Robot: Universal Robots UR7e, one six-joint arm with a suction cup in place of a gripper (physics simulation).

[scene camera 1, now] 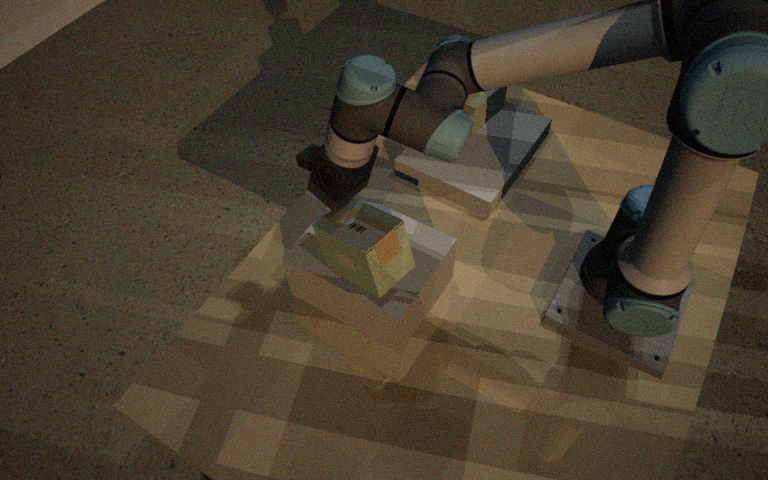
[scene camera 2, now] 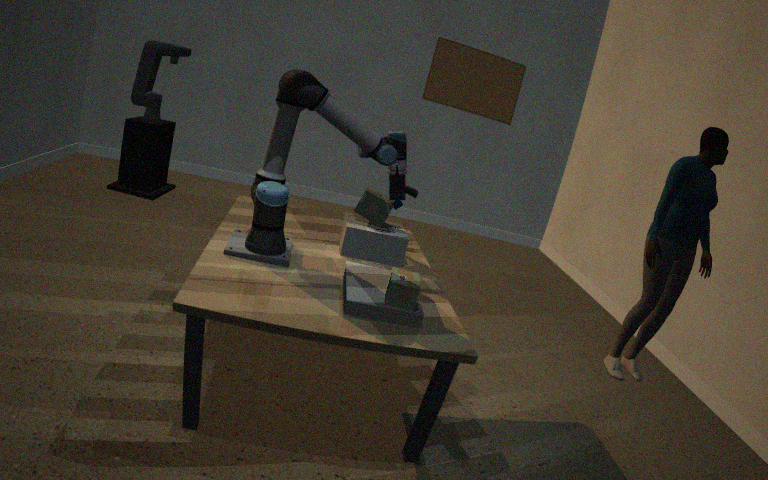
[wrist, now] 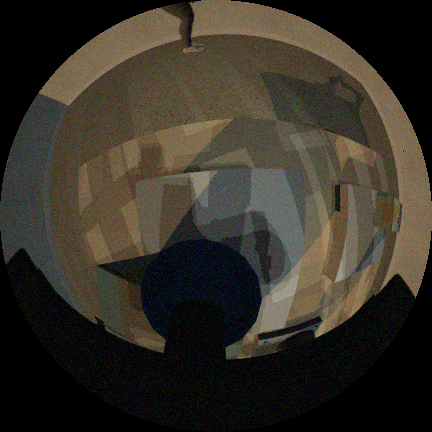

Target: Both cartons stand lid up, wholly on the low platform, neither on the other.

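Seen in the pictures: hand, its tool point: (scene camera 2: 397,208) (wrist: 203,258); arm's base, origin of its link: (scene camera 2: 265,247) (wrist: 294,340).
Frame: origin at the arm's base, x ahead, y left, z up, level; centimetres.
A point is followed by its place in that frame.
A yellow-green carton (scene camera 1: 390,263) {x 29.8, y 33.9, z 17.5 cm} (scene camera 2: 372,207) {x 35.2, y 28.7, z 16.7 cm} (wrist: 110,300) {x 42.2, y 35.6, z 20.0 cm} with a barcode is tilted over the high platform (scene camera 1: 433,240) {x 30.3, y 20.6, z 9.7 cm} (scene camera 2: 373,244) {x 38.8, y 19.0, z 4.8 cm} (wrist: 275,195) {x 48.6, y 23.9, z 9.7 cm}. Its side towards the robot base is raised, and its lower edge is at or just above the platform top. My suction cup (scene camera 1: 338,208) {x 45.3, y 30.3, z 18.4 cm} (scene camera 2: 397,204) (wrist: 201,292) {x 45.3, y 30.3, z 18.4 cm} appears to be against the carton's far side and to hold it; the contact itself is hidden. The other carton (scene camera 1: 478,110) {x 44.2, y -16.9, z 8.6 cm} (scene camera 2: 402,291) {x 47.7, y -28.8, z 8.2 cm} (wrist: 387,212) {x 48.7, y -15.5, z 7.9 cm} stands upright, barcode up, on the low platform (scene camera 1: 453,181) {x 39.3, y -0.1, z 2.5 cm} (scene camera 2: 362,291) {x 36.5, y -22.7, z 2.5 cm} (wrist: 354,220) {x 45.5, y -2.0, z 2.5 cm}, at its far side from the base. The arm partly covers it in scene camera 1.
Both platforms stand on the wooden table (scene camera 1: 362,418) {x 22.7, y 51.5, z -2.3 cm} (scene camera 2: 243,294) {x 1.8, y -35.4, z -2.3 cm}, beside the robot's base plate (scene camera 1: 572,294) {x 5.6, y 9.0, z 0.3 cm} (scene camera 2: 237,249) {x -8.6, y -7.2, z -0.4 cm}. The low platform lies beside the high one, a short gap between them. A person (scene camera 2: 682,215) and a second arm on a pedestal (scene camera 2: 145,152) stand beyond the table.
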